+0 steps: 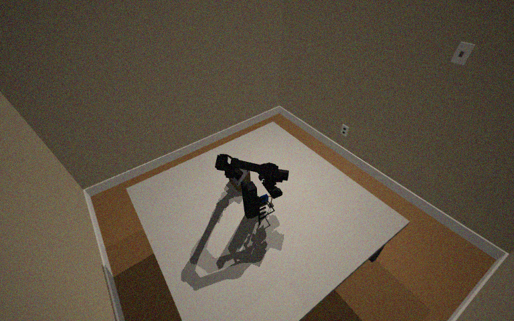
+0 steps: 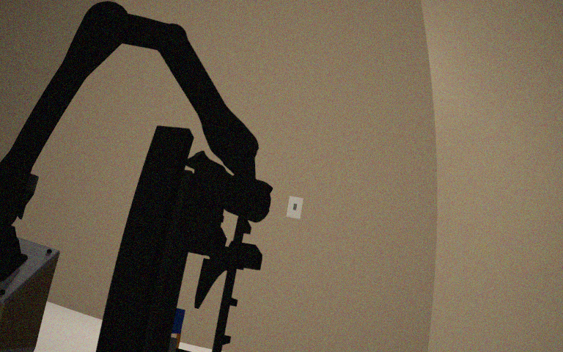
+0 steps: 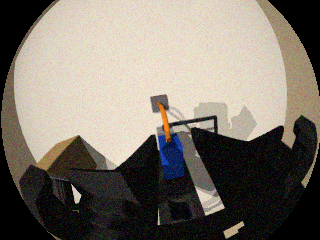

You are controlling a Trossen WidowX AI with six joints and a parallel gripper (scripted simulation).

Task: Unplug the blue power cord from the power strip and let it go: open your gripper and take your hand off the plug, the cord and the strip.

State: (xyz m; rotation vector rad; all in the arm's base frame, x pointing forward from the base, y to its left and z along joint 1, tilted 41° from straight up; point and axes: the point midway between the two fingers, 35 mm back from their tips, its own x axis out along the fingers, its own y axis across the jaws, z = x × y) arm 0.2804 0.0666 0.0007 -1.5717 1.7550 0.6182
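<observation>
My gripper tip is now 1 cm past the blue plug, 6 cm to the left of it and 1 cm above it. Also, from my gripper tip: black slab 3 cm behind, 13 cm to the right, 1 cm above.
</observation>
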